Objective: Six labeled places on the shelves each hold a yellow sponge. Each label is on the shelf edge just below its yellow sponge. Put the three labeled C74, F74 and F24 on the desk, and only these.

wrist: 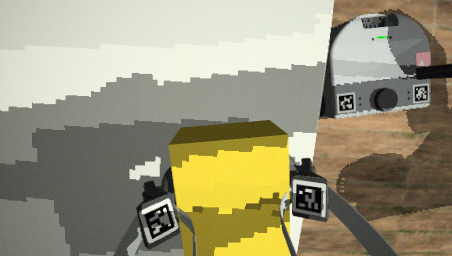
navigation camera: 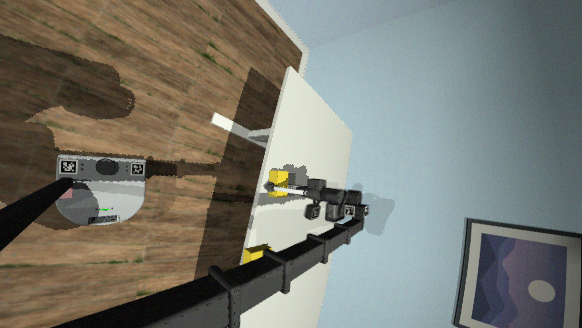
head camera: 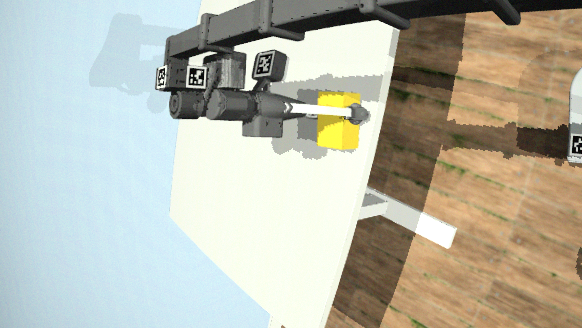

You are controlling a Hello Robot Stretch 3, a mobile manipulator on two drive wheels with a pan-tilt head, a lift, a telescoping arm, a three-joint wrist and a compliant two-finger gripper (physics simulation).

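Seen in the pictures: gripper, fingertip midpoint: (navigation camera: 273, 185) (head camera: 347, 114); robot's base, link origin: (navigation camera: 106, 166).
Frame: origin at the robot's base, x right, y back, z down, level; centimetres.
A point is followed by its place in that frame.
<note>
My gripper (head camera: 338, 118) @[z -72.1, x 52.5, y 2.0 cm] (navigation camera: 278, 185) @[z -72.1, x 52.5, y 2.0 cm] (wrist: 227, 175) @[z -72.1, x 52.5, y 2.0 cm] is shut on a yellow sponge (head camera: 330, 134) @[z -76.9, x 52.3, y -1.9 cm] (navigation camera: 278, 177) @[z -76.9, x 49.8, y -1.8 cm] (wrist: 230, 165), with one fingertip at each side of it. The held sponge is over the white desk (head camera: 250, 200) @[z -72.1, x 81.9, y -19.2 cm] (navigation camera: 305, 130) @[z -72.1, x 71.5, y -24.1 cm] (wrist: 75, 30), near its front edge. Its shadow falls close beside it; whether its underside touches the top, I cannot tell. A second yellow sponge (navigation camera: 254, 254) @[z -76.6, x 40.5, y 25.3 cm] rests on the desk near the front edge in the navigation view, partly hidden by the arm. The shelves and labels do not show.
The telescoping arm (head camera: 320, 20) @[z -106.3, x 26.9, y 8.4 cm] (navigation camera: 270, 275) @[z -107.8, x 17.2, y 8.7 cm] reaches across the desk. The robot's base (navigation camera: 122, 195) @[z -16.0, x 7.0, y 12.8 cm] (wrist: 360, 55) stands on the wooden floor before the desk. A white desk leg (head camera: 435, 229) (navigation camera: 223, 121) sticks out below the front edge. A framed picture (navigation camera: 520, 280) @[z -166.8, x 117.7, y 39.3 cm] hangs on the blue wall.
</note>
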